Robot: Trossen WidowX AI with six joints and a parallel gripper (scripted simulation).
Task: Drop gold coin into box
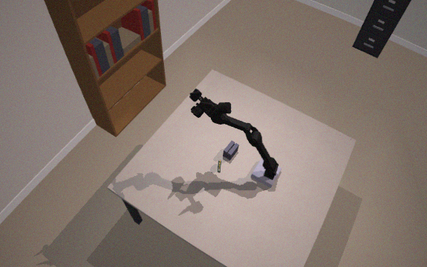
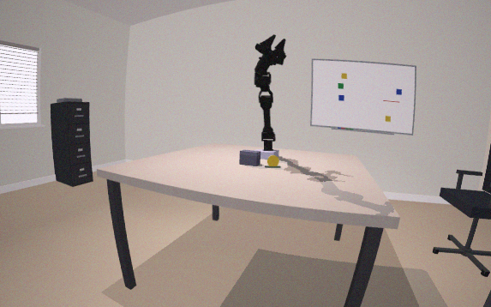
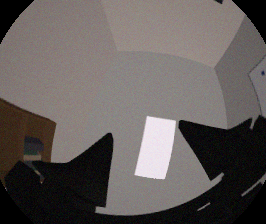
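Right now the gold coin is 17 cm behind my gripper tip, 3 cm to the right of it and 62 cm below it.
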